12 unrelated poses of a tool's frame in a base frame.
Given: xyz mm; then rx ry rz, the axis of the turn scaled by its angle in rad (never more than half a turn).
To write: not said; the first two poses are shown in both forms.
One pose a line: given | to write
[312.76 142.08 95.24 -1.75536 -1.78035 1.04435] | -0.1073 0.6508 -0.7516 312.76; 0.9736 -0.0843 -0.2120 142.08; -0.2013 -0.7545 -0.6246 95.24; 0 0 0 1
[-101.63 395.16 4.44 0.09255 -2.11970 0.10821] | -0.5229 -0.1096 -0.8453 -101.63; -0.0230 0.9931 -0.1146 395.16; 0.8521 -0.0405 -0.5219 4.44; 0 0 0 1
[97.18 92.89 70.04 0.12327 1.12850 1.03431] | 0.0413 -0.6162 0.7865 97.18; 0.7300 0.5561 0.3973 92.89; -0.6822 0.5578 0.4727 70.04; 0 0 0 1
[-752.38 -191.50 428.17 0.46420 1.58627 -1.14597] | -0.3503 0.7751 0.5259 -752.38; -0.2558 0.4609 -0.8498 -191.50; -0.9010 -0.4322 0.0368 428.17; 0 0 0 1
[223.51 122.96 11.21 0.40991 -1.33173 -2.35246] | -0.8750 0.2009 -0.4404 223.51; -0.4810 -0.4631 0.7444 122.96; -0.0544 0.8633 0.5018 11.21; 0 0 0 1
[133.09 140.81 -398.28 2.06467 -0.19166 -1.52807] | 0.3408 0.2081 -0.9168 133.09; -0.4280 -0.8339 -0.3483 140.81; -0.8371 0.5111 -0.1951 -398.28; 0 0 0 1
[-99.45 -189.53 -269.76 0.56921 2.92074 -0.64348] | -0.9255 0.3784 0.0142 -99.45; 0.3374 0.8411 -0.4227 -189.53; -0.1719 -0.3865 -0.9062 -269.76; 0 0 0 1
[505.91 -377.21 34.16 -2.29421 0.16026 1.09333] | 0.6558 -0.3444 -0.6719 505.91; 0.1371 -0.8208 0.5545 -377.21; -0.7424 -0.4557 -0.4911 34.16; 0 0 0 1
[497.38 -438.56 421.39 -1.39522 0.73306 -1.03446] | 0.4078 0.1450 0.9015 497.38; -0.8986 -0.1113 0.4244 -438.56; 0.1619 -0.9831 0.0849 421.39; 0 0 0 1
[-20.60 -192.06 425.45 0.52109 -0.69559 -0.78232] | 0.5117 0.4543 -0.7292 -20.60; -0.7773 0.6063 -0.1677 -192.06; 0.3659 0.6527 0.6634 425.45; 0 0 0 1
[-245.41 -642.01 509.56 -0.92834 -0.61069 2.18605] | -0.5178 -0.4000 -0.7563 -245.41; 0.7340 -0.6618 -0.1525 -642.01; -0.4395 -0.6341 0.6362 509.56; 0 0 0 1
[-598.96 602.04 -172.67 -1.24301 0.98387 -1.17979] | 0.1574 0.1120 0.9812 -598.96; -0.9853 -0.0487 0.1636 602.04; 0.0661 -0.9925 0.1027 -172.67; 0 0 0 1
